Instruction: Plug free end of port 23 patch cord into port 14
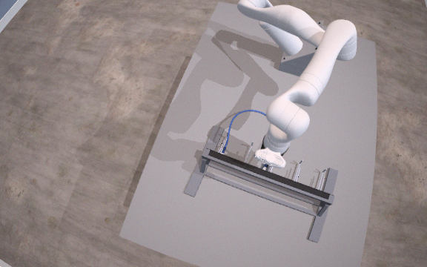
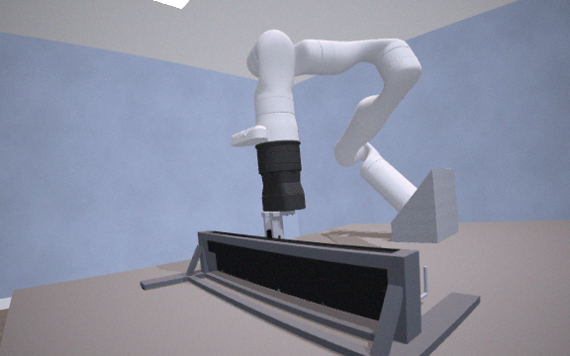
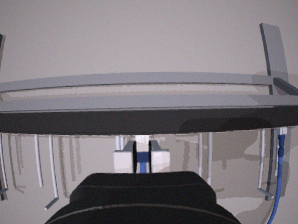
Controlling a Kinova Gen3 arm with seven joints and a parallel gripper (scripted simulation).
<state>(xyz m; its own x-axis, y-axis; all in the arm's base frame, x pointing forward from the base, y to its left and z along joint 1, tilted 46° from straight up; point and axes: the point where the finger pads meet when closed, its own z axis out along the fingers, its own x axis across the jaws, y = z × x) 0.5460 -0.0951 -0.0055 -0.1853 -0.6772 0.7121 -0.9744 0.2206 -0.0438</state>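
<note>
My gripper is now 10 mm short of the plug and 10 mm above it.
</note>
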